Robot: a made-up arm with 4 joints. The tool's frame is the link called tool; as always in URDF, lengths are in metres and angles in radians. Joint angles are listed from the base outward.
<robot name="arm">
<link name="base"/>
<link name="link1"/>
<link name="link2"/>
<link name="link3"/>
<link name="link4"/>
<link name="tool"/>
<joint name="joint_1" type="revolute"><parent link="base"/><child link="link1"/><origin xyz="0.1 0.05 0" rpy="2.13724 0.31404 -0.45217"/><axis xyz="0 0 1"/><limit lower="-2.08" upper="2.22"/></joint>
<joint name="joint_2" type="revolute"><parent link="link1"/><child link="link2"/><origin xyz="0.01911 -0.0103 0.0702" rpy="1.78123 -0.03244 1.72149"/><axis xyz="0 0 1"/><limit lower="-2.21" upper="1.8"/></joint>
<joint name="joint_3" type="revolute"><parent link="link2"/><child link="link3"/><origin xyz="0.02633 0.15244 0.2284" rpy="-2.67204 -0.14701 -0.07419"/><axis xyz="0 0 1"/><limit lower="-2.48" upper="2.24"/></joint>
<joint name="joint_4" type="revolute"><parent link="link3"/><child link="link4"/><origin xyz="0.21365 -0.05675 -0.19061" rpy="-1.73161 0.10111 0.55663"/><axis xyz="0 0 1"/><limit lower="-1.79" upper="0.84"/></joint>
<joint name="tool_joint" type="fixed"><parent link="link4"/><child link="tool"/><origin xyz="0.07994 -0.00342 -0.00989" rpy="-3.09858 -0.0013 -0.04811"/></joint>
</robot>
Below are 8 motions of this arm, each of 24 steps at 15 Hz.
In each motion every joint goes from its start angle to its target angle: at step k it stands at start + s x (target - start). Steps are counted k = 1, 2, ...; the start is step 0. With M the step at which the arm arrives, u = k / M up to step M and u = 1 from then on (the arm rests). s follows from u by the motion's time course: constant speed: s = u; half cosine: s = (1 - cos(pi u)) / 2; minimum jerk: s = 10 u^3 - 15 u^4 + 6 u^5.
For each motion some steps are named. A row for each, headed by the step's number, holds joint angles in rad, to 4 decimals.
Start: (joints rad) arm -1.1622 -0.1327 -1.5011 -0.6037
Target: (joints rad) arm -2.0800 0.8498 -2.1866 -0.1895
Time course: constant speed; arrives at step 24
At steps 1, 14, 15, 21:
1: -1.2004 -0.0918 -1.5297 -0.5864
14: -1.6976 0.4404 -1.9010 -0.3621
15: -1.7358 0.4814 -1.9295 -0.3448
21: -1.9653 0.7270 -2.1009 -0.2413

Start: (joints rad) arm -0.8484 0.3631 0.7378 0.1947
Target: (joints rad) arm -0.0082 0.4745 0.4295 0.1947
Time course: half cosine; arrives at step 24
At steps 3, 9, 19, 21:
3: -0.8164 0.3673 0.7261 0.1947
9: -0.5891 0.3975 0.6426 0.1947
19: -0.0950 0.4630 0.4614 0.1947
21: -0.0402 0.4703 0.4412 0.1947

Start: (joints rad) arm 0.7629 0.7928 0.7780 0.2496
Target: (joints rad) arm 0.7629 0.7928 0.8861 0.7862
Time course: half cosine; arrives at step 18
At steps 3, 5, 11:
3: 0.7629 0.7928 0.7852 0.2855
5: 0.7629 0.7928 0.7973 0.3454
11: 0.7629 0.7928 0.8505 0.6097

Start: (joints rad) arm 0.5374 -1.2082 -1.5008 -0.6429
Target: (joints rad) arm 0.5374 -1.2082 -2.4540 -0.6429
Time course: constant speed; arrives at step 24
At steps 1, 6, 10, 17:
1: 0.5374 -1.2082 -1.5405 -0.6429
6: 0.5374 -1.2082 -1.7391 -0.6429
10: 0.5374 -1.2082 -1.8980 -0.6429
17: 0.5374 -1.2082 -2.1760 -0.6429

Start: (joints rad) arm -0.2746 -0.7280 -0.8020 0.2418
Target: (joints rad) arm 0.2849 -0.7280 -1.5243 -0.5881
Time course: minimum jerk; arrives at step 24
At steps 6, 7, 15, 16, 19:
6: -0.2167 -0.7280 -0.8768 0.1559
7: -0.1894 -0.7280 -0.9120 0.1155
15: 0.1309 -0.7280 -1.3255 -0.3597
16: 0.1675 -0.7280 -1.3727 -0.4139
19: 0.2488 -0.7280 -1.4777 -0.5346

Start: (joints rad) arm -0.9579 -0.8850 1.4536 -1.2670
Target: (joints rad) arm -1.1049 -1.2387 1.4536 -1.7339
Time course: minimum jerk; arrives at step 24
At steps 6, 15, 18, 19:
6: -0.9731 -0.9216 1.4536 -1.3153
15: -1.0644 -1.1414 1.4536 -1.6054
18: -1.0897 -1.2021 1.4536 -1.6856
19: -1.0954 -1.2159 1.4536 -1.7038

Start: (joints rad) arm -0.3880 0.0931 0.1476 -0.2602
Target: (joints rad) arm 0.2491 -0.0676 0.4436 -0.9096
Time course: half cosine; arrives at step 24
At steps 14, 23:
14: 0.0130 -0.0080 0.3339 -0.6689
23: 0.2464 -0.0669 0.4423 -0.9068

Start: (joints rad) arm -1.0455 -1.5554 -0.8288 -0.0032
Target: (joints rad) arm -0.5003 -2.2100 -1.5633 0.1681
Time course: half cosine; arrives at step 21
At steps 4, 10, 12, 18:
4: -0.9981 -1.6123 -0.8926 0.0117
10: -0.7933 -1.8582 -1.1686 0.0760
12: -0.7122 -1.9555 -1.2778 0.1015
18: -0.5273 -2.1776 -1.5269 0.1596

